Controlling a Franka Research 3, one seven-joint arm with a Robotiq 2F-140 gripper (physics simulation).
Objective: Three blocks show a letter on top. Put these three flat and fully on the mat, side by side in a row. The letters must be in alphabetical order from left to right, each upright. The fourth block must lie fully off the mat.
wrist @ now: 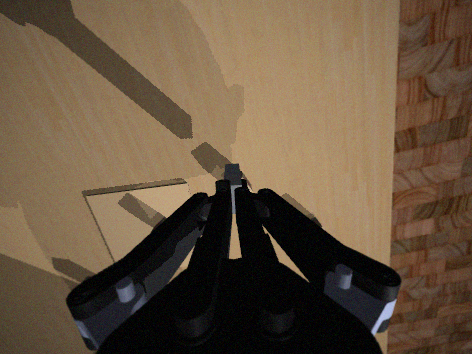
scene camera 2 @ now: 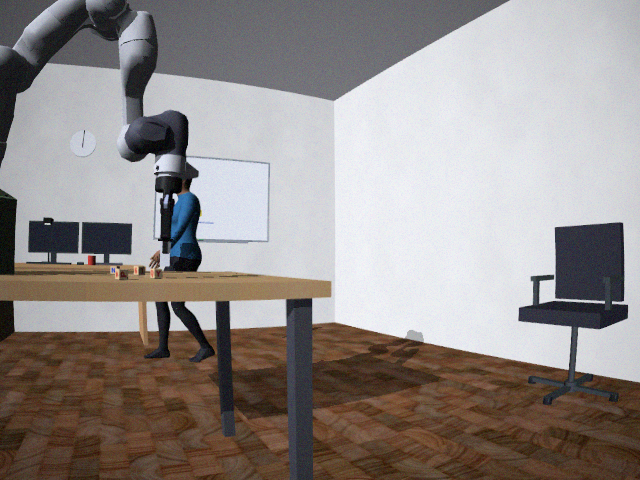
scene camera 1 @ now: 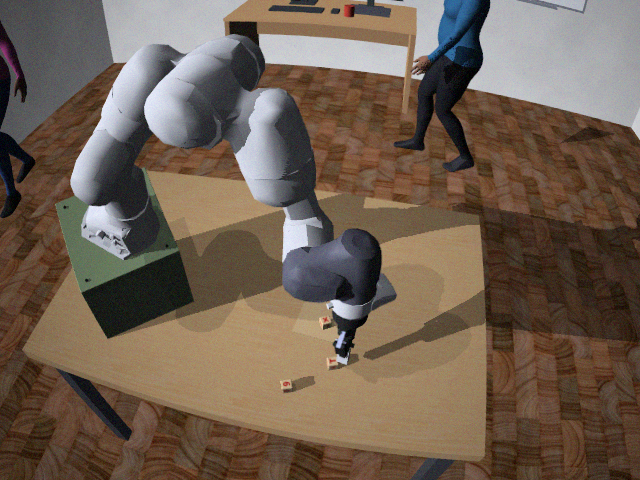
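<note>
My gripper (scene camera 1: 343, 357) (scene camera 2: 165, 260) (wrist: 232, 175) is shut and empty, its tips low over the table. In scene camera 1 they are close to the right of a block with a red T (scene camera 1: 331, 363) (scene camera 2: 156, 273); I cannot tell whether they touch it. A block with a red X (scene camera 1: 324, 322) (scene camera 2: 138, 270) sits on the thin mat (scene camera 1: 306, 326) (wrist: 104, 210). A block with a red 6 or 9 (scene camera 1: 285, 385) (scene camera 2: 121, 274) stands off the mat, toward the front left. A blue-marked block (scene camera 2: 113, 270) is hidden in scene camera 1. The wrist view's fingers cover the block tops.
The wooden table (scene camera 1: 232, 356) (scene camera 2: 232, 289) (wrist: 320, 100) carries the green robot base (scene camera 1: 149, 289) at left. Its front edge shows at right in the wrist view. Arm shadows cross the table and mat. A person in blue (scene camera 1: 465, 31) (scene camera 2: 188, 222) stands beyond the table.
</note>
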